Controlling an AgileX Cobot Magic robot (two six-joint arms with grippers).
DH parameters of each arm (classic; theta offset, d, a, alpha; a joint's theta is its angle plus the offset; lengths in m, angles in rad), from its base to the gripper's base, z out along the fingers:
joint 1: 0 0.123 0 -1.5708
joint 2: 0.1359 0 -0.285 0
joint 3: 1.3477 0 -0.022 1.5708
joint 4: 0 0.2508 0 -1.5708
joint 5: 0 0 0.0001 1.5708
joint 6: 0 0.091 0 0
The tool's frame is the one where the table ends.
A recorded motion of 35 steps. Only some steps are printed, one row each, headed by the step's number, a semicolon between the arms.
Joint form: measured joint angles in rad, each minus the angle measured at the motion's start. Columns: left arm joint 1, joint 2, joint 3, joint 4, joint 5, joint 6; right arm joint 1, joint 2, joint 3, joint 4, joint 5, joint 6.
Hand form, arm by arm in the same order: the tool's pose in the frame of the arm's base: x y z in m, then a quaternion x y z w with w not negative. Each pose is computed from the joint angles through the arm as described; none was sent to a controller.
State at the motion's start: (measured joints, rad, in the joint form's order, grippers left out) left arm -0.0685 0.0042 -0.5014 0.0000 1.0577 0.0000; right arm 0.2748 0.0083 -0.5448 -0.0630 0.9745 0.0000
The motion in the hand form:
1: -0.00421 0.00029 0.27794 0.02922 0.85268 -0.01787 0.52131; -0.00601 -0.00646 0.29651 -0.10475 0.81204 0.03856 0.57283
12: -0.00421 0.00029 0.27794 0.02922 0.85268 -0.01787 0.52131; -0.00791 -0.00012 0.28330 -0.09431 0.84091 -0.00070 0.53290
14: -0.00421 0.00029 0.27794 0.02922 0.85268 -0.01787 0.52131; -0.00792 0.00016 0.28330 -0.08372 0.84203 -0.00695 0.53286
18: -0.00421 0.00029 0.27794 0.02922 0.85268 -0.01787 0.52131; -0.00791 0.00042 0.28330 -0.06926 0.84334 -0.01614 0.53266
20: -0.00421 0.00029 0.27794 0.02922 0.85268 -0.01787 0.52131; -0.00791 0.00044 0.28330 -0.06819 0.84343 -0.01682 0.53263
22: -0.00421 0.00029 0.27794 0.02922 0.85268 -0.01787 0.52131; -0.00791 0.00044 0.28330 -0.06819 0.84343 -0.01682 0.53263
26: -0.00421 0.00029 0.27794 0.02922 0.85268 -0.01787 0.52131; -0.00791 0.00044 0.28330 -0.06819 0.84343 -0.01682 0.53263
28: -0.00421 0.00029 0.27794 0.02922 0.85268 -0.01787 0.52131; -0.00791 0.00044 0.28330 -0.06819 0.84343 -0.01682 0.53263
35: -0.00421 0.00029 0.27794 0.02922 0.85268 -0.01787 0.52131; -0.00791 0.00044 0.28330 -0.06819 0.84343 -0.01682 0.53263
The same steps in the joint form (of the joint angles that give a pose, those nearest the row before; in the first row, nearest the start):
1: 0.0000 0.0000 0.0000 0.0000 0.0000 0.0000; -0.0236 -0.0073 0.0000 0.0000 0.0057 -0.0070
12: 0.0000 0.0000 0.0000 0.0000 0.0000 0.0000; -0.1728 -0.0120 0.0235 0.0717 0.0845 -0.1208
14: 0.0000 0.0000 0.0000 0.0000 0.0000 0.0000; -0.1981 -0.0120 0.0235 0.0727 0.0845 -0.1209
18: 0.0000 0.0000 0.0000 0.0000 0.0000 0.0000; -0.2323 -0.0120 0.0235 0.0725 0.0845 -0.1209
20: 0.0000 0.0000 0.0000 0.0000 0.0000 0.0000; -0.2349 -0.0120 0.0235 0.0725 0.0845 -0.1209
22: 0.0000 0.0000 0.0000 0.0000 0.0000 0.0000; -0.2349 -0.0120 0.0235 0.0725 0.0845 -0.1209
26: 0.0000 0.0000 0.0000 0.0000 0.0000 0.0000; -0.2349 -0.0120 0.0235 0.0725 0.0845 -0.1209
28: 0.0000 0.0000 0.0000 0.0000 0.0000 0.0000; -0.2349 -0.0120 0.0235 0.0725 0.0845 -0.1209
35: 0.0000 0.0000 0.0000 0.0000 0.0000 0.0000; -0.2349 -0.0120 0.0235 0.0725 0.0845 -0.1209

